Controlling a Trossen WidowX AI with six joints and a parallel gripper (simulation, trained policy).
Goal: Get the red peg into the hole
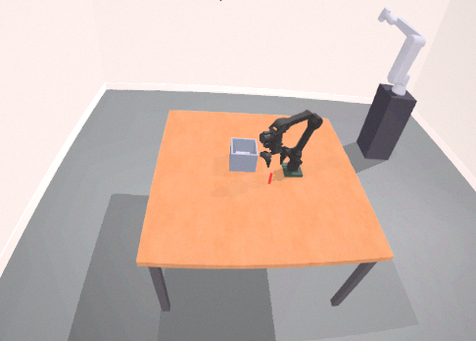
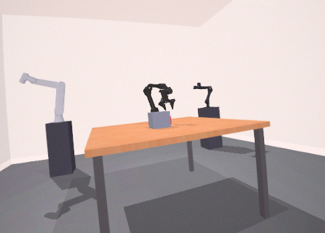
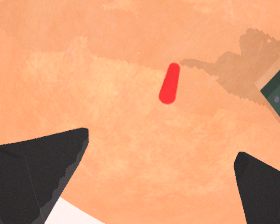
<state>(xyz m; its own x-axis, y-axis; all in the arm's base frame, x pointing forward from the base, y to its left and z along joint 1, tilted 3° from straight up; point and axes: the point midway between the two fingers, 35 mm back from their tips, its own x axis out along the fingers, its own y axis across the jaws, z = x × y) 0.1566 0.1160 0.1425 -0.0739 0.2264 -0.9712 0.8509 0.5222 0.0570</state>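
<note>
Right now the red peg is 100 mm below my gripper tip and 10 mm ahead of it.
</note>
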